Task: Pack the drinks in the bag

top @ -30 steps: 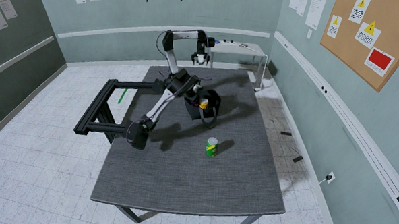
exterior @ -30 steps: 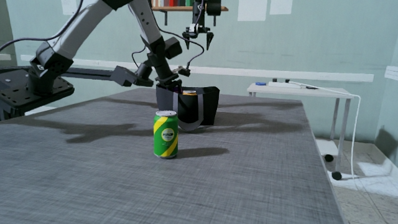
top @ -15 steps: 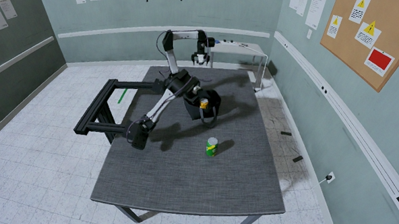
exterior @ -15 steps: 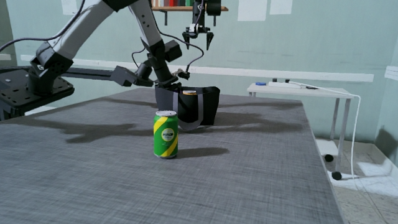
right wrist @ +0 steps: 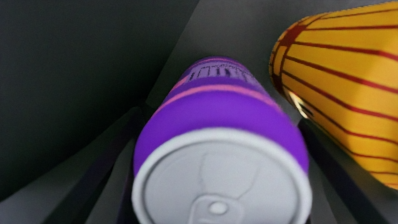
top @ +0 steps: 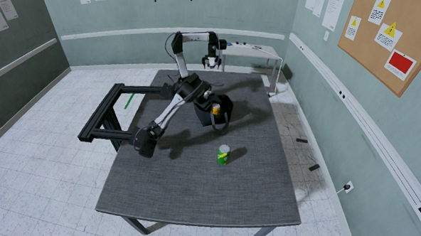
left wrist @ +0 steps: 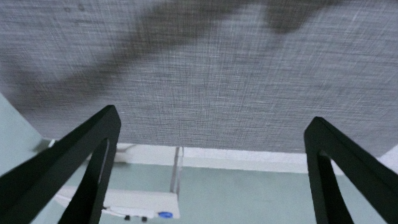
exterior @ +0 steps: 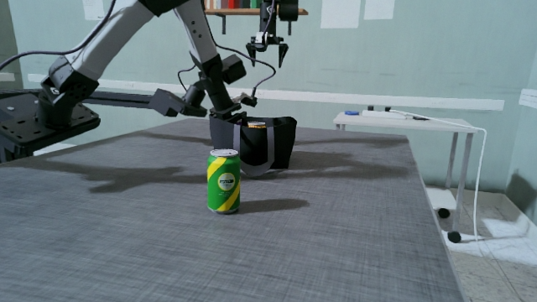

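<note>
Now: the purple can 2 cm below my right hand. Also, from my right hand: yellow can: 18 cm ahead, 37 cm to the right, 2 cm below; then orange can: 8 cm ahead, 1 cm to the right, 2 cm below.
</note>
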